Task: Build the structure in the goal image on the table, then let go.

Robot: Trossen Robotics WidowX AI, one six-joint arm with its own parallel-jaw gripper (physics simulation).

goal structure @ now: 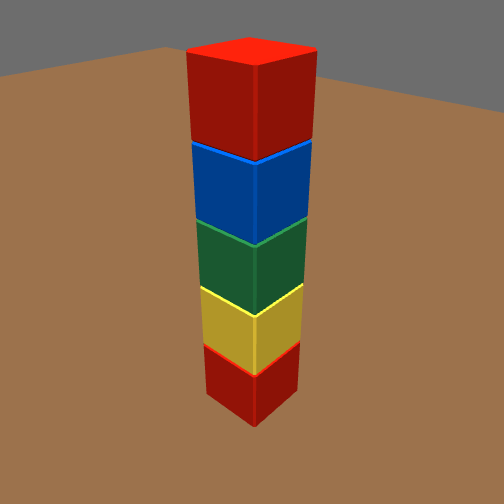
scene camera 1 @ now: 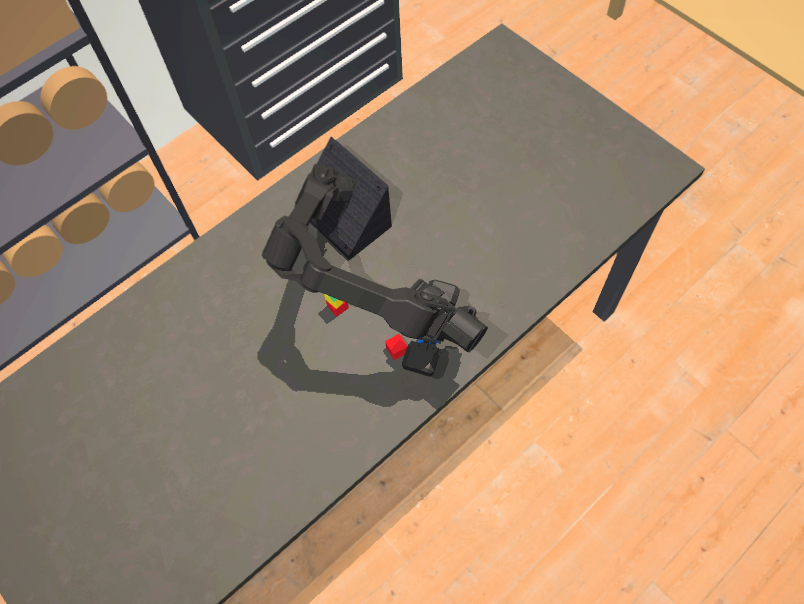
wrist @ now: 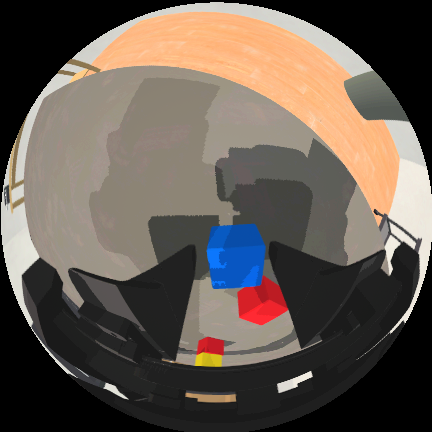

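Seen in the pictures: gripper, fingertip midpoint: [scene camera 1: 430,342] [wrist: 232,249]; arm's base at its link origin: [scene camera 1: 340,188].
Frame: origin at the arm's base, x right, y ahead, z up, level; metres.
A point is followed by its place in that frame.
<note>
A blue cube [wrist: 235,257] @(x 0.130, y 0.357, z -0.063 m) [scene camera 1: 425,341] sits on the table, mostly hidden by the gripper in the scene view. My gripper [wrist: 232,249] @(x 0.131, y 0.352, z -0.080 m) [scene camera 1: 431,335] @(x 0.131, y 0.352, z -0.080 m) is open and points down over the blue cube, with one finger on each side of it in the wrist view and gaps between. A loose red cube [scene camera 1: 395,346] @(x 0.187, y 0.309, z -0.063 m) [wrist: 261,302] @(x 0.169, y 0.322, z -0.065 m) lies on the table close beside the blue cube, near one finger. A small stack stands nearer the arm's base, with a red cube [scene camera 1: 337,309] @(x 0.197, y 0.161, z -0.071 m) [wrist: 210,346] @(x 0.180, y 0.165, z -0.076 m) at the bottom, a yellow cube [scene camera 1: 334,302] @(x 0.199, y 0.159, z -0.038 m) [wrist: 208,360] @(x 0.179, y 0.163, z -0.048 m) on it and green on top, partly hidden by the arm.
The arm reaches over the dark grey table [scene camera 1: 519,162] @(x -0.360, y 0.221, z -0.097 m) and passes close by the stack in the scene view. A black wedge-shaped block [scene camera 1: 363,195] @(x -0.008, y 0.061, z 0.017 m) stands by the arm's base. The table's front edge is near the gripper. A drawer cabinet [scene camera 1: 227,110] stands behind the table.
</note>
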